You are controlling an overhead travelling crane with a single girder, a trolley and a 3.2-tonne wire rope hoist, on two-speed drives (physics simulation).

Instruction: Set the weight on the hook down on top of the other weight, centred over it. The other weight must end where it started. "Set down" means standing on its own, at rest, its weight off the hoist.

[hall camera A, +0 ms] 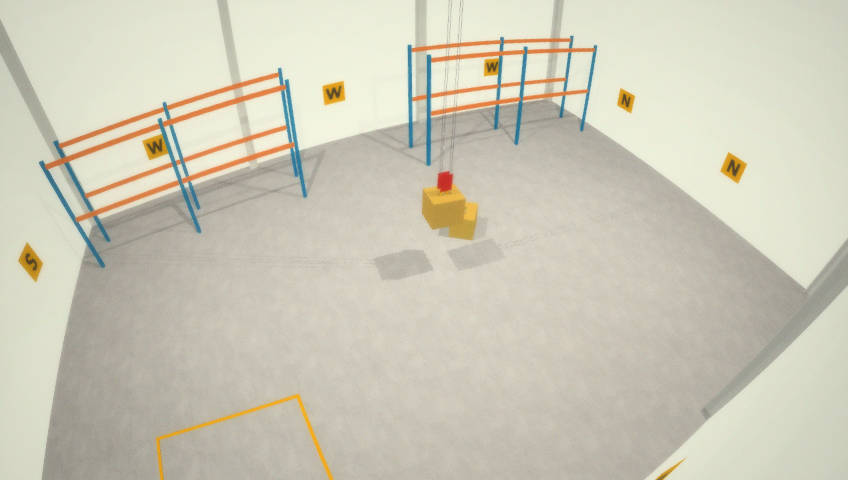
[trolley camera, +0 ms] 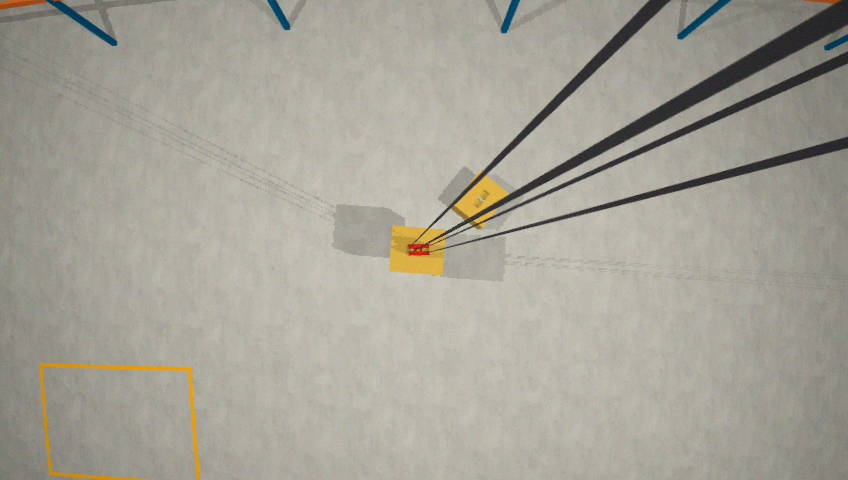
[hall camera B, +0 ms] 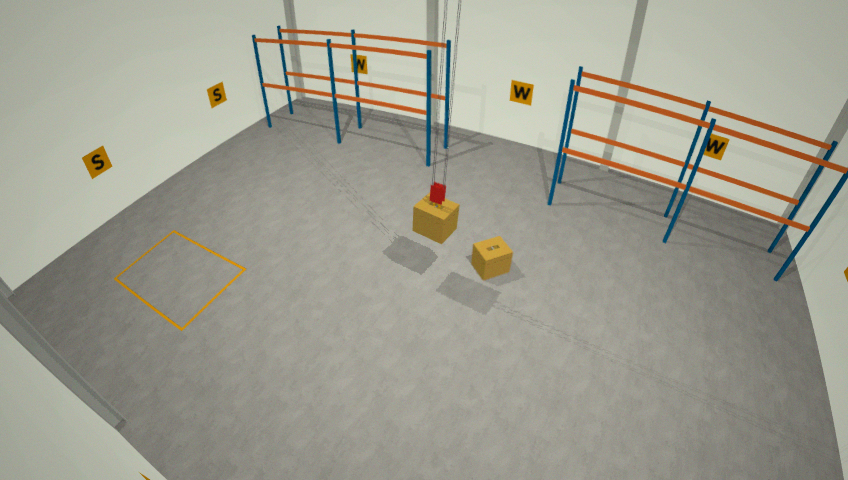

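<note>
The hook block (hall camera A: pixel 444 181) (hall camera B: pixel 437 193) (trolley camera: pixel 418 249) is red and hangs on the ropes. It carries a yellow block weight (hall camera A: pixel 443 211) (hall camera B: pixel 435 222) (trolley camera: pixel 401 261), which hangs level above the floor; its shadows lie apart from it. The other weight (hall camera A: pixel 464 228) (hall camera B: pixel 492 261) (trolley camera: pixel 490 189) is a smaller yellow block standing on the floor, turned at an angle to the hanging one. In hall camera A the hanging weight hides part of it. In the trolley view it is up and to the right of the hanging weight, and ropes cross in front of it.
Two blue and orange racks (hall camera A: pixel 428 113) (hall camera A: pixel 178 169) (hall camera B: pixel 428 113) (hall camera B: pixel 688 181) stand along the W wall. An orange rectangle (hall camera A: pixel 229 416) (hall camera B: pixel 208 249) (trolley camera: pixel 116 366) is marked on the floor, well away from both weights.
</note>
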